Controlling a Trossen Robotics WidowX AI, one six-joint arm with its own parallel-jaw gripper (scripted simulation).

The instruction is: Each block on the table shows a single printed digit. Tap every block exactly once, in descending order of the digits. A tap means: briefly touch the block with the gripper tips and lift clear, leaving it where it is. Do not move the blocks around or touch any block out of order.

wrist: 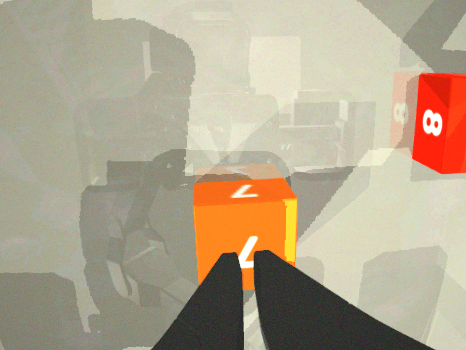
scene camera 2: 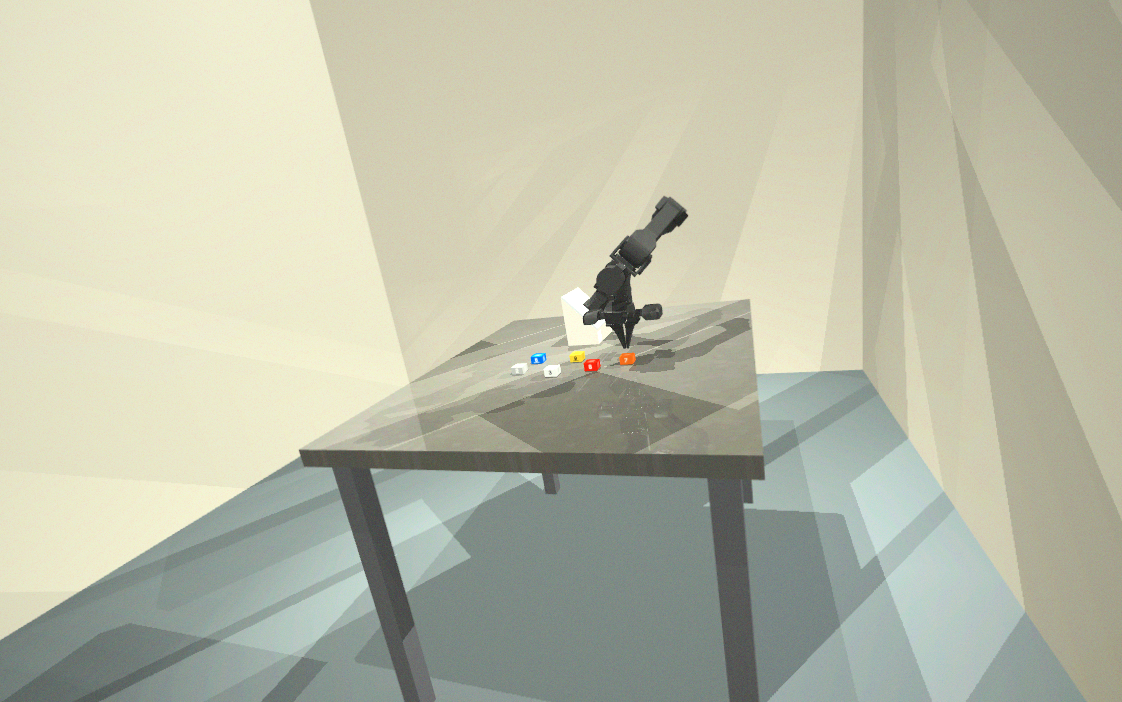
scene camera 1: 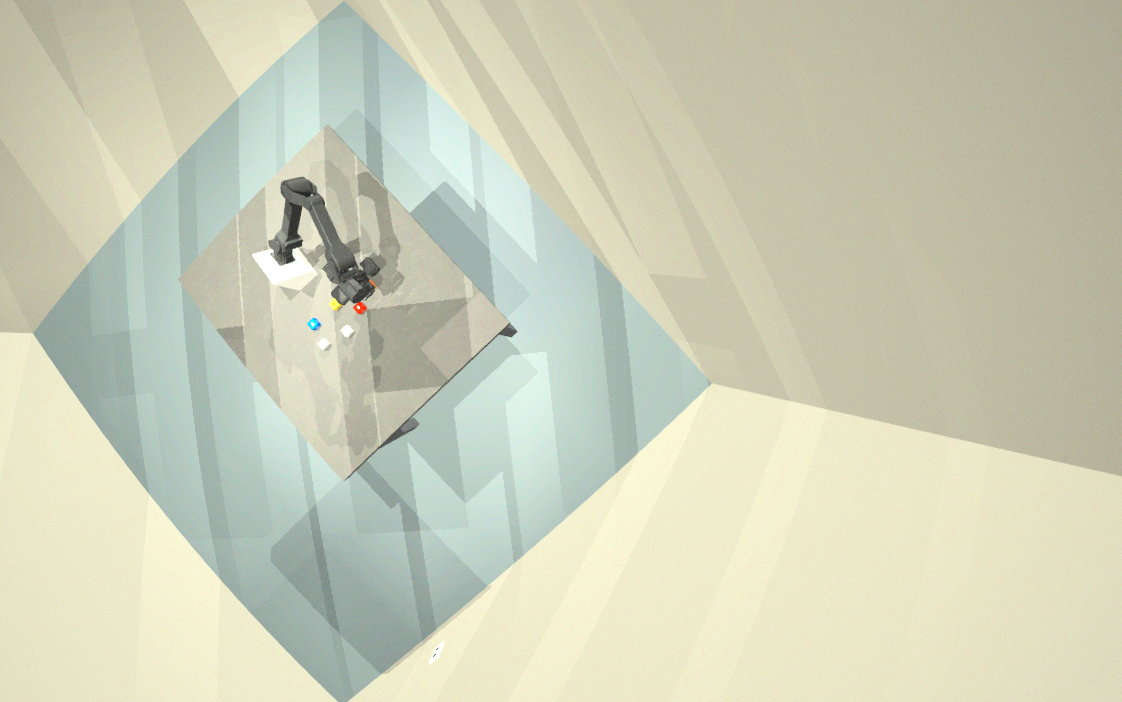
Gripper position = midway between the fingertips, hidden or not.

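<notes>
There's an orange block (wrist: 249, 215) here, and then my own gripper (scene camera 2: 626, 348), (wrist: 245, 266), (scene camera 1: 366, 285). That gripper of mine is shut, with nothing held in it.
</notes>
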